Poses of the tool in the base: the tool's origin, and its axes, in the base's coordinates. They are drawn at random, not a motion.
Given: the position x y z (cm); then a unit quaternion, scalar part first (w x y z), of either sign.
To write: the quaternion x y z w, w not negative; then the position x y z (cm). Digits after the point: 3 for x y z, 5 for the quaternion.
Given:
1: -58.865 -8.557 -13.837 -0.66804 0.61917 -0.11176 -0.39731
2: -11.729 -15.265 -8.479 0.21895 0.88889 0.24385 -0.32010
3: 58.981 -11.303 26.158 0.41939 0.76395 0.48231 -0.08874
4: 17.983 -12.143 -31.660 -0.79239 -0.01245 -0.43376 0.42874
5: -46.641 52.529 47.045 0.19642 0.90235 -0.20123 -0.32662
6: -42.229 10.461 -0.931 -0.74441 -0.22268 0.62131 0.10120
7: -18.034 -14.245 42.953 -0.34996 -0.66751 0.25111 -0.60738
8: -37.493 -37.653 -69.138 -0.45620 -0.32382 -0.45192 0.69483
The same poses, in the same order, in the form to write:
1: -0.61917 0.11176 0.39731 0.66804 -58.865 -8.557 -13.837
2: 0.88889 0.24385 -0.32010 0.21895 -11.729 -15.265 -8.479
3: 0.76395 0.48231 -0.08874 0.41939 58.981 -11.303 26.158
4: 0.01245 0.43376 -0.42874 0.79239 17.983 -12.143 -31.660
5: 0.90235 -0.20123 -0.32662 0.19642 -46.641 52.529 47.045
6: 0.22268 -0.62131 -0.10120 0.74441 -42.229 10.461 -0.931
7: 0.66751 -0.25111 0.60738 0.34996 -18.034 -14.245 42.953
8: 0.32382 0.45192 -0.69483 0.45620 -37.493 -37.653 -69.138
